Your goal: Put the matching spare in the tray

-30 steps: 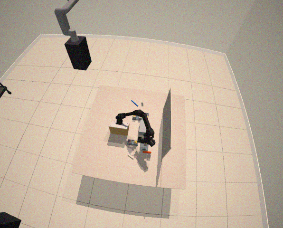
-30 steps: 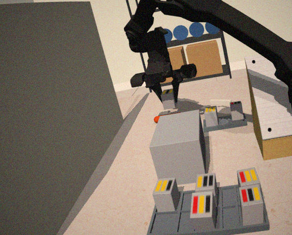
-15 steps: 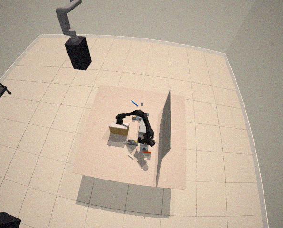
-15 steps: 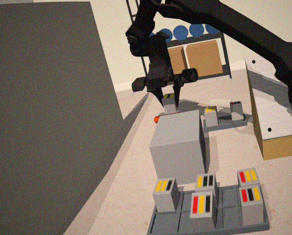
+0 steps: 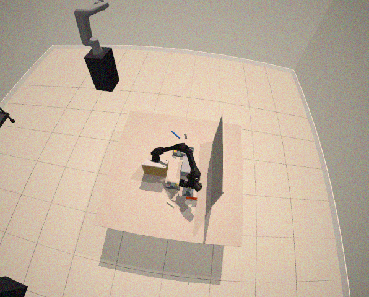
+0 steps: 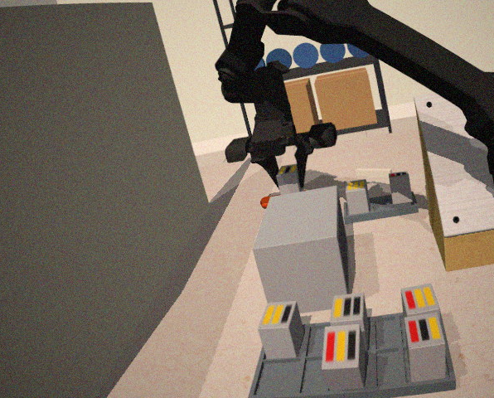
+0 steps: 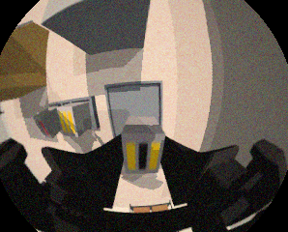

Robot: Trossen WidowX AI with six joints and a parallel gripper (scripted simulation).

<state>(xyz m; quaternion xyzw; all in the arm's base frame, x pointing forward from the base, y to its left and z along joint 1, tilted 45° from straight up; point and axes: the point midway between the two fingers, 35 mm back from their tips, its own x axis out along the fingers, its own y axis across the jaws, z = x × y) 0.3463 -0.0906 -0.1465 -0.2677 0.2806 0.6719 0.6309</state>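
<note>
Now: gripper tip 6 cm above the flat grey tray and 1 cm past it. The rest, counted from my gripper tip: grey mounted unit (21 cm to the left, 6 cm behind, 1 cm below); then grey spare block (2 cm above); then small rack (15 cm behind, 5 cm below, 1 cm to the left).
</note>
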